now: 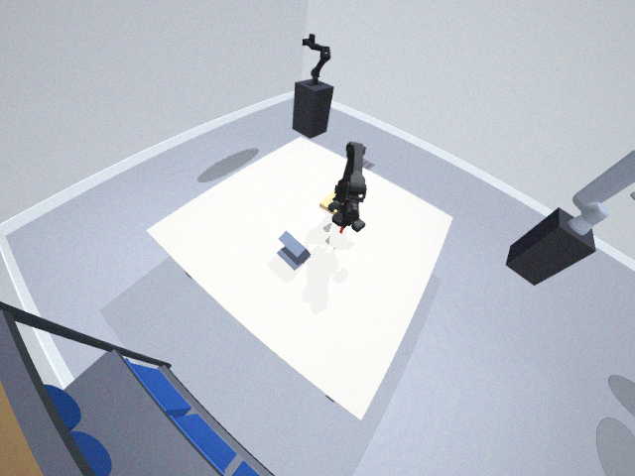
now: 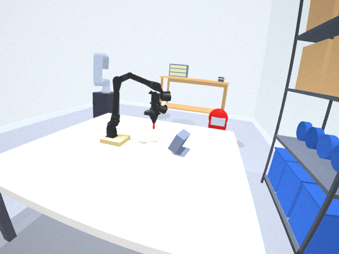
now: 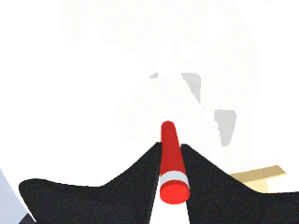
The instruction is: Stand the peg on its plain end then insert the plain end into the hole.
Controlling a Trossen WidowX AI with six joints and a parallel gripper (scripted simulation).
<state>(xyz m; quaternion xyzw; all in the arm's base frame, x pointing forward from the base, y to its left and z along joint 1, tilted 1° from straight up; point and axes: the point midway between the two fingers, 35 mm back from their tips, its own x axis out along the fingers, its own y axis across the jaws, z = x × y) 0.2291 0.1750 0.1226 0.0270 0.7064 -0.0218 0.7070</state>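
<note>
Now: gripper tip 22 cm short of the sloped panel, 10 cm to the left of it and 5 cm above it. Round my gripper tip: red peg (2 cm above).
</note>
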